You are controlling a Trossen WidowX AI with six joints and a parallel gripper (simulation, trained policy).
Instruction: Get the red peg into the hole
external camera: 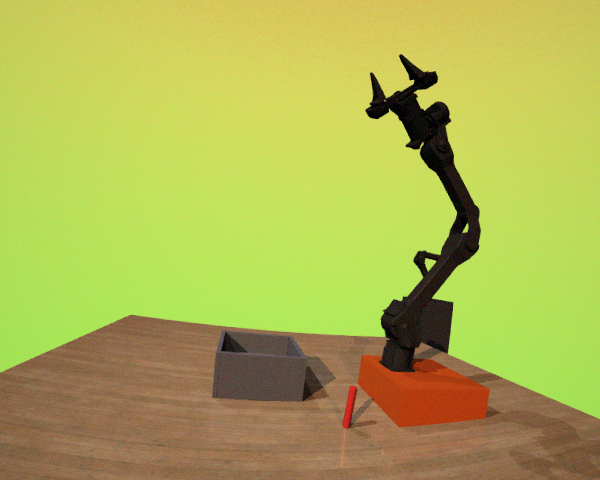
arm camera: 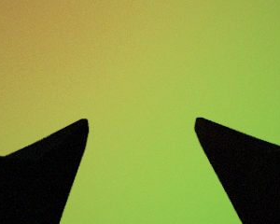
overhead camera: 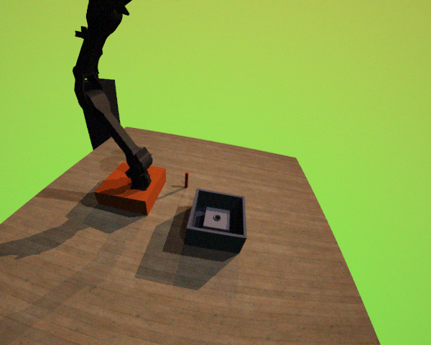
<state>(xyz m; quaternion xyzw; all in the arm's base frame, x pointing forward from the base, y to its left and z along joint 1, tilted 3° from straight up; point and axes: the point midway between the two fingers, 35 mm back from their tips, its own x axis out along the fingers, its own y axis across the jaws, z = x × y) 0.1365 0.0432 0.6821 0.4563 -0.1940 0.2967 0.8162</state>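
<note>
Now: gripper tip 75 cm above the red peg, 5 cm to the right of it and 4 cm short of it. Round my gripper tip: light plate 74 cm below, 19 cm ahead, 15 cm to the right; then grey box 76 cm below, 19 cm ahead, 15 cm to the right.
</note>
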